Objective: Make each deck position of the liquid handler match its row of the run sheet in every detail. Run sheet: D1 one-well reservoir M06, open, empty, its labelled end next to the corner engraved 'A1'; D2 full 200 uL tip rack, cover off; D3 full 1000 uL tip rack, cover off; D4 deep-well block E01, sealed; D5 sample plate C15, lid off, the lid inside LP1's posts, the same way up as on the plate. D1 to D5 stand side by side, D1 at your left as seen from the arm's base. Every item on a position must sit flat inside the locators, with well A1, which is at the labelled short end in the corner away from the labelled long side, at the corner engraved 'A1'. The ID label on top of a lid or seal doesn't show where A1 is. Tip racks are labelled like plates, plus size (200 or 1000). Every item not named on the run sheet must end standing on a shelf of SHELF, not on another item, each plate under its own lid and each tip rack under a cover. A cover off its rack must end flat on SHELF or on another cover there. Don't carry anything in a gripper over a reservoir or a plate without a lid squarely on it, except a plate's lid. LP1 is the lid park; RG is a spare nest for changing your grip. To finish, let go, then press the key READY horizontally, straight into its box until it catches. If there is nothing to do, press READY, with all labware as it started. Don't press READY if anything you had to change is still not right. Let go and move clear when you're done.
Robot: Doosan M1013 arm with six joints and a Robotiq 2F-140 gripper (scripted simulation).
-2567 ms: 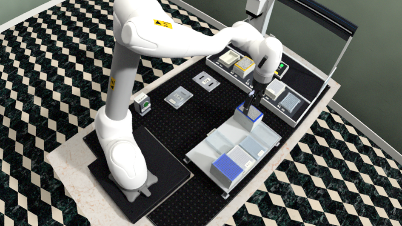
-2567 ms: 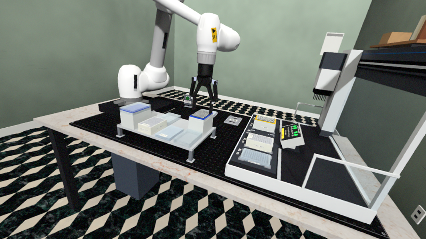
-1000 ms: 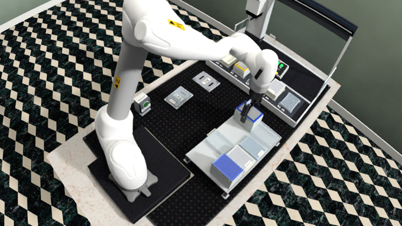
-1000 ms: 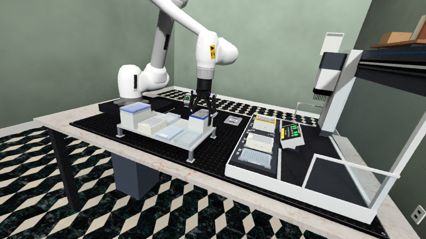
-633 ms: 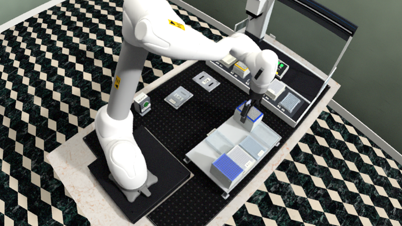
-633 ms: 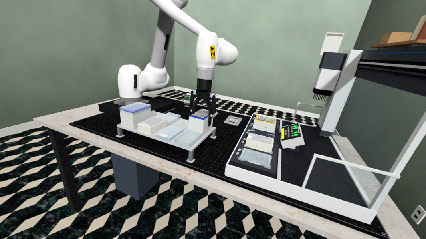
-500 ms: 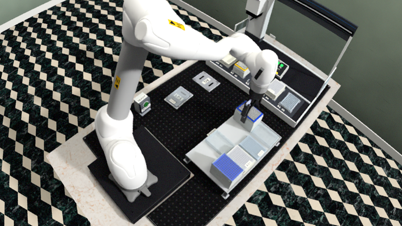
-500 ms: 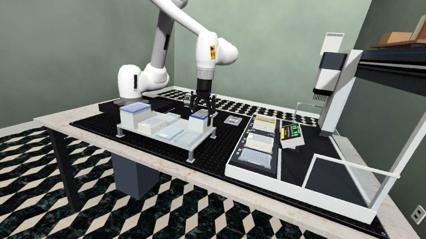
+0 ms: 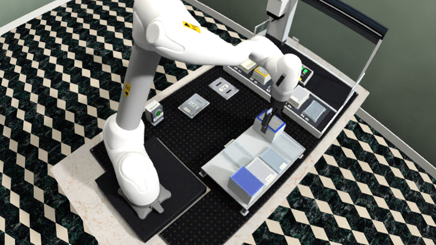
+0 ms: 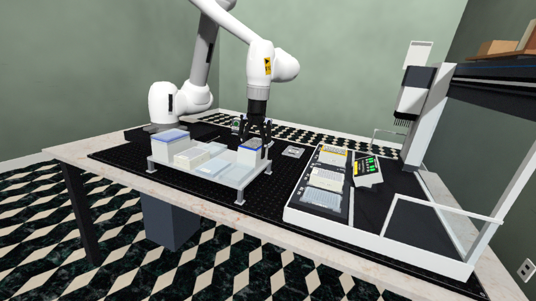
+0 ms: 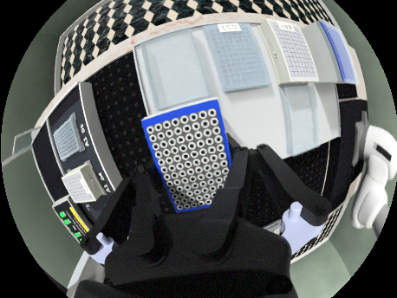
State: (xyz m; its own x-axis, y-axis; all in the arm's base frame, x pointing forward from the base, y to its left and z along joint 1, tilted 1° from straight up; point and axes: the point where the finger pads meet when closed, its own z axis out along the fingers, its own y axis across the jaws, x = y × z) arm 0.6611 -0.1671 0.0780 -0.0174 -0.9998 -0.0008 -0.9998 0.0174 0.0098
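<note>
Now: the blue-rimmed tip rack 1 cm behind my hand and 1 cm to the left of it. Also, from my hand: yellow-rimmed tip rack: 31 cm ahead, 26 cm to the left, 3 cm below; then shelf: 16 cm behind, 6 cm to the right, 7 cm below; then clear plate: 32 cm ahead, 10 cm to the right, 7 cm below.
</note>
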